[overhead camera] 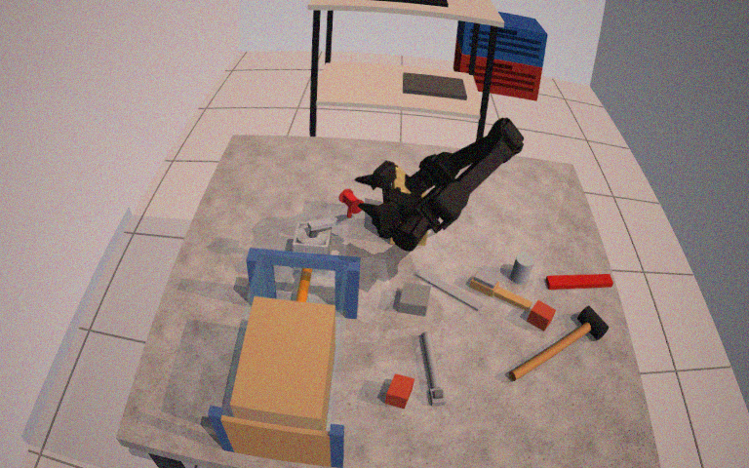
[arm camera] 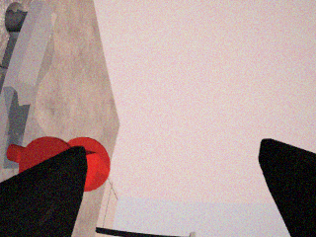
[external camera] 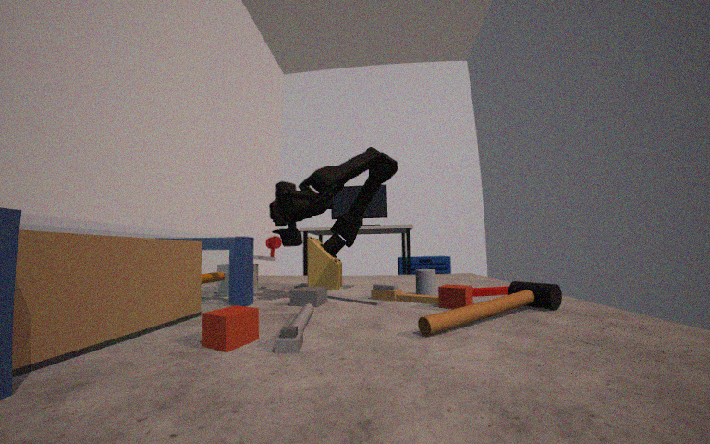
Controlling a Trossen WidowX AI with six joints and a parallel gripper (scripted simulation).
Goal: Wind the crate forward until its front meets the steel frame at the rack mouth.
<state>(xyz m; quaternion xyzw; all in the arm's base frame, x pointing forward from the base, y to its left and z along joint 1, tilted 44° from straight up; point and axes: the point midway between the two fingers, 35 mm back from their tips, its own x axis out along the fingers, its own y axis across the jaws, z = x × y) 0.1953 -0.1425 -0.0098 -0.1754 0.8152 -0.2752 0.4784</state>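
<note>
Right now the grey crank arm is 3 cm behind my gripper tip, 5 cm to the right of it and 11 cm below it. Round my gripper tip: grey winch (12 cm to the right, 19 cm below); red knob (5 cm behind, 2 cm to the right, 8 cm below); blue frame (17 cm ahead, 11 cm to the right, 12 cm below).
</note>
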